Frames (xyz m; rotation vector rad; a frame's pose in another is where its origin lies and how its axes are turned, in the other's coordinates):
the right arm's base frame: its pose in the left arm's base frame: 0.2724 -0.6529 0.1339 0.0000 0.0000 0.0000
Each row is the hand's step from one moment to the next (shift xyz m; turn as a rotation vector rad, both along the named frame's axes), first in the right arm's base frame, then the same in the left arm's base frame.
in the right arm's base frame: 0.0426 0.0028 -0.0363 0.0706 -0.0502 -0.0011
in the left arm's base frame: 0.0426 0.0028 -0.0363 0.0706 -0.0502 -0.0011
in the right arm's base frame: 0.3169 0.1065 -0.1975 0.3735 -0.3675 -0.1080
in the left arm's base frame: 0.3169 0.1065 -0.1975 0.3735 -0.3675 -0.1080
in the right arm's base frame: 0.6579 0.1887 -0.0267 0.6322 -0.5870 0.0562
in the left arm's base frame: 0.6579 0.1887 -0.0267 0.6322 -0.5870 0.0562
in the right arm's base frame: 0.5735 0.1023 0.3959 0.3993 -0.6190 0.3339
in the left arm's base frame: 0.5735 0.1023 0.3959 0.3993 -0.6190 0.3339
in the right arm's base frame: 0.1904 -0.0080 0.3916 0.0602 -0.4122 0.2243
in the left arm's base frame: 0.1904 -0.0080 0.3916 0.0602 -0.4122 0.2243
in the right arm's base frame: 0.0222 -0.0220 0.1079 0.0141 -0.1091 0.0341
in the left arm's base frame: 0.0222 -0.0220 0.1079 0.0141 -0.1091 0.0341
